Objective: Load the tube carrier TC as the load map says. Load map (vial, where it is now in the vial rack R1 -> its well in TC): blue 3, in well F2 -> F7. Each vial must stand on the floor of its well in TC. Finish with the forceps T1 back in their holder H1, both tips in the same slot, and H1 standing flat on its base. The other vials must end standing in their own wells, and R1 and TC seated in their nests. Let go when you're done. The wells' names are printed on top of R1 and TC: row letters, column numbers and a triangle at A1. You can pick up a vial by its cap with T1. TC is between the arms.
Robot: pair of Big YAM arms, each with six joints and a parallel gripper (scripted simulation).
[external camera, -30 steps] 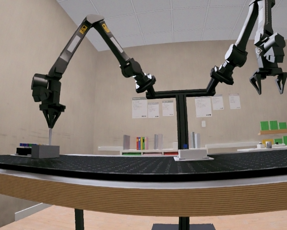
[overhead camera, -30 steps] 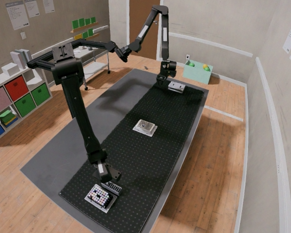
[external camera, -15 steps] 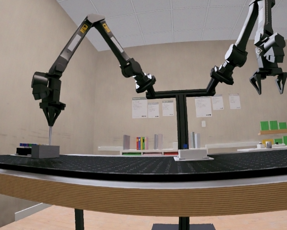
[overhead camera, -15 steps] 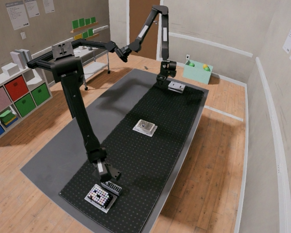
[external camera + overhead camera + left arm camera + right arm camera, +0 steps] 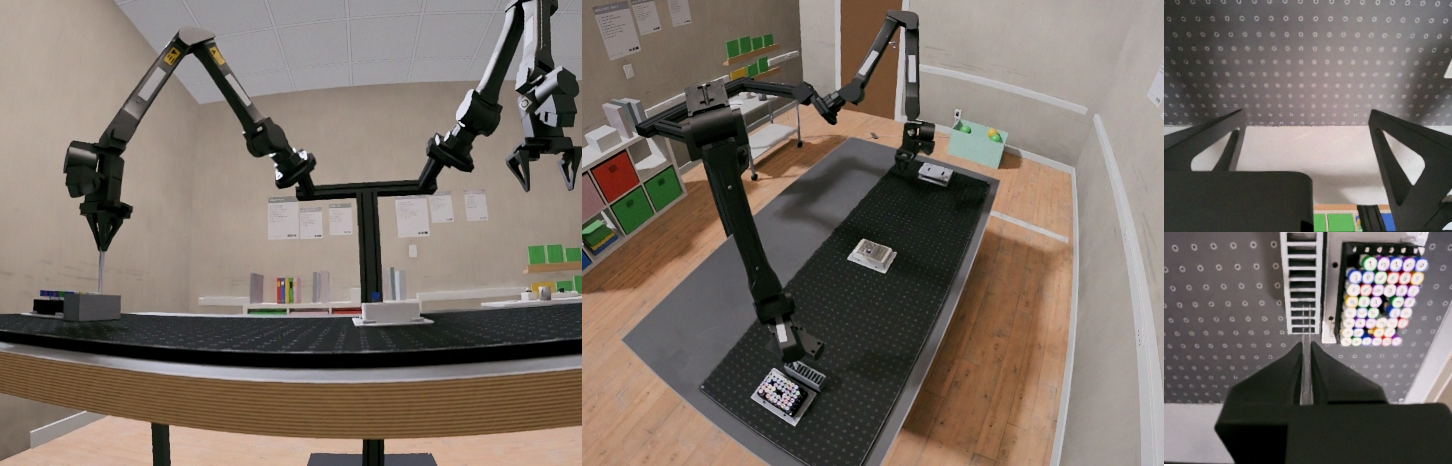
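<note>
My right gripper is now 2 cm short of the grey holder H1, 1 cm to the right of it and 13 cm above it.
</note>
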